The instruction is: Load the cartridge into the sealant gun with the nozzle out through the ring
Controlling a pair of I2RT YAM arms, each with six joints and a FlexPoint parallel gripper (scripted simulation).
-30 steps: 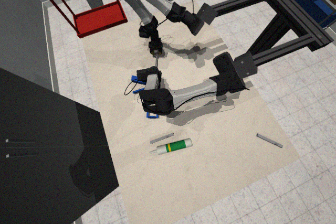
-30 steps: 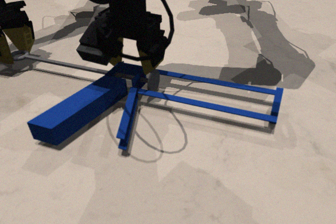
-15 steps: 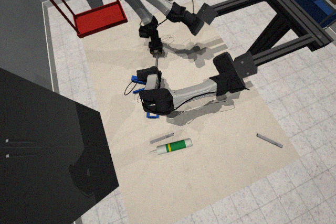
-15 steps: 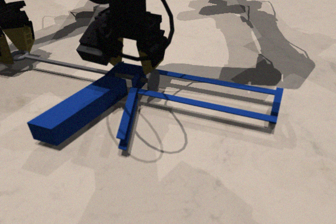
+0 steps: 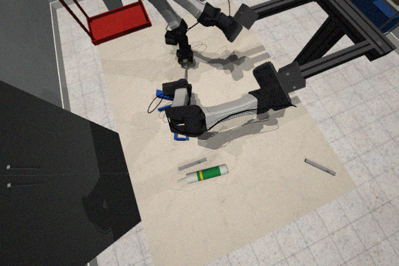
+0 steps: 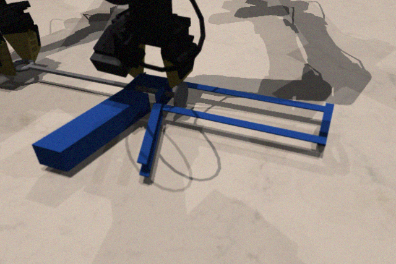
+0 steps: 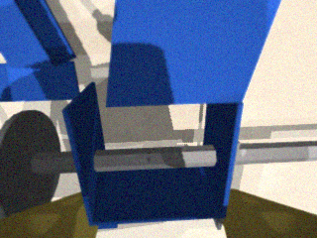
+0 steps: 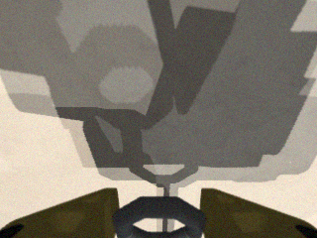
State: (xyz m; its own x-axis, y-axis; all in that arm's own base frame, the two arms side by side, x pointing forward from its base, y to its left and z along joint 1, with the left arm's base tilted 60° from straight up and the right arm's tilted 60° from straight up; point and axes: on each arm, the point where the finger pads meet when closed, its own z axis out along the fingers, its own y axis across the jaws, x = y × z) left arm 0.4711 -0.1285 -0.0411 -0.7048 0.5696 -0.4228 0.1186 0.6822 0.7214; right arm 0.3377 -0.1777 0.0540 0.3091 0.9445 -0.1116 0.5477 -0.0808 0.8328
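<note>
Right now the thumb plate is 3 cm to the right of my left hand and 1 cm below it. The rest, counted from my left hand: cartridge 44 cm to the left, 10 cm ahead, 2 cm below; then plunger rod 10 cm to the right, 3 cm behind, 1 cm below.
</note>
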